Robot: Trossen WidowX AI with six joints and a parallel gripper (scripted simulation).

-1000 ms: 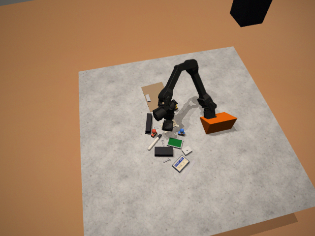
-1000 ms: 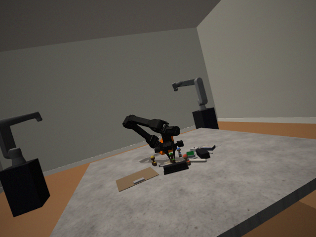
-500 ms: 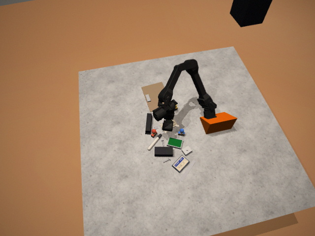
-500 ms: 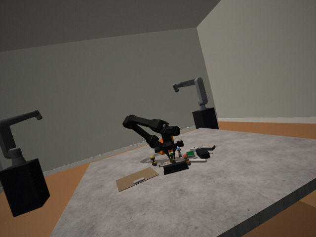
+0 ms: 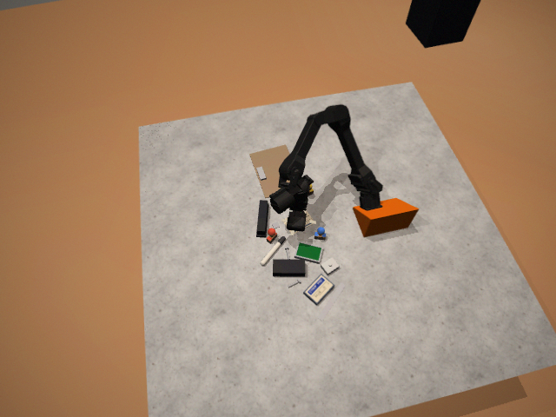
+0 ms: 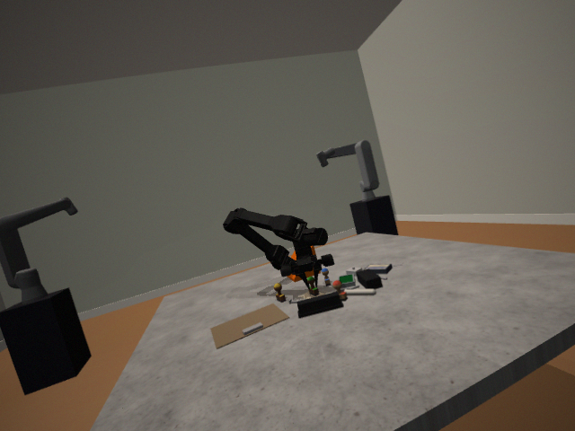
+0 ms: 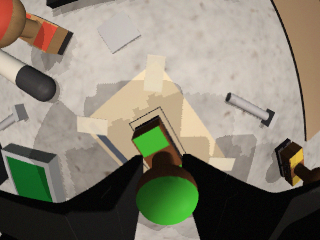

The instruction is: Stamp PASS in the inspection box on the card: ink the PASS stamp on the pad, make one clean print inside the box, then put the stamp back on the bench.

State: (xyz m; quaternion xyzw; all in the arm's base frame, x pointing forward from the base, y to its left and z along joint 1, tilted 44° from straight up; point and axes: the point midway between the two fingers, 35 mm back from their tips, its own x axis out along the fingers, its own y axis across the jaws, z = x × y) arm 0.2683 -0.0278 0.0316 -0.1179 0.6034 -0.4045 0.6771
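Now: gripper tip 30 mm above the cream card. The rest, counted from my gripper tip: red-knobbed stamp: 110 mm ahead, 40 mm to the left, 10 mm below; then green-knobbed stamp: right at my gripper tip; then blue stamp: 90 mm to the left, 60 mm behind, 10 mm below.
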